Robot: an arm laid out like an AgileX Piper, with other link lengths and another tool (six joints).
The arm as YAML. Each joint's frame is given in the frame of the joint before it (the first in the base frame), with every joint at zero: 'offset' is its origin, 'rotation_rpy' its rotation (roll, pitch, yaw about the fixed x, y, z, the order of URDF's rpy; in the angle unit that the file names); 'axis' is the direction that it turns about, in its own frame. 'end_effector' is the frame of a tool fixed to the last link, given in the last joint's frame.
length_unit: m
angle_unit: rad
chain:
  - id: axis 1
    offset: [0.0, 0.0, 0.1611]
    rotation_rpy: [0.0, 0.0, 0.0]
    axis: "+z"
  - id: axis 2
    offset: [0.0, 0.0, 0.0]
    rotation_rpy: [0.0, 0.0, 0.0]
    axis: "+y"
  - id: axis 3
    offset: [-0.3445, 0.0, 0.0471]
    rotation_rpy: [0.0, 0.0, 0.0]
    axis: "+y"
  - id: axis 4
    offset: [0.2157, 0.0, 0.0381]
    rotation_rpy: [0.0, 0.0, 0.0]
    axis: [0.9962, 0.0, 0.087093]
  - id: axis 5
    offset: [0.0, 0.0, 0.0]
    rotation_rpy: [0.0, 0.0, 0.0]
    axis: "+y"
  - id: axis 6
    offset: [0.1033, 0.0, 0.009]
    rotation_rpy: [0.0, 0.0, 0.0]
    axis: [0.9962, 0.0, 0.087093]
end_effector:
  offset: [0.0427, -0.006, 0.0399]
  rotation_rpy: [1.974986, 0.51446, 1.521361]
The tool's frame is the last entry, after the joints.
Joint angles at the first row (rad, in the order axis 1, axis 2, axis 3, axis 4, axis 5, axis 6):
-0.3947, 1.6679, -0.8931, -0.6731, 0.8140, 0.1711
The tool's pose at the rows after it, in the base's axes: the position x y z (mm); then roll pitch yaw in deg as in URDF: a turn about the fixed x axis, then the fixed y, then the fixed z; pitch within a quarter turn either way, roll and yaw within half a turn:
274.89 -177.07 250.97 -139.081 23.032 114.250
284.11 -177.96 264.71 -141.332 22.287 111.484
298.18 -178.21 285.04 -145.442 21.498 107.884
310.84 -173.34 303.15 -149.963 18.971 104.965
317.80 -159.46 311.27 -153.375 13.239 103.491
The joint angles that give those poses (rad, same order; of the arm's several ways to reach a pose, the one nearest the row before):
-0.3947, 1.6679, -0.9281, -0.5794, 0.8562, 0.1139
-0.3947, 1.6679, -1.0063, -0.5103, 0.9128, 0.0801
-0.3947, 1.6679, -1.1113, -0.4258, 0.9726, 0.0481
-0.3947, 1.6679, -1.2077, -0.3199, 1.0304, 0.0066
-0.3934, 1.6679, -1.2679, -0.1829, 1.0952, -0.0462

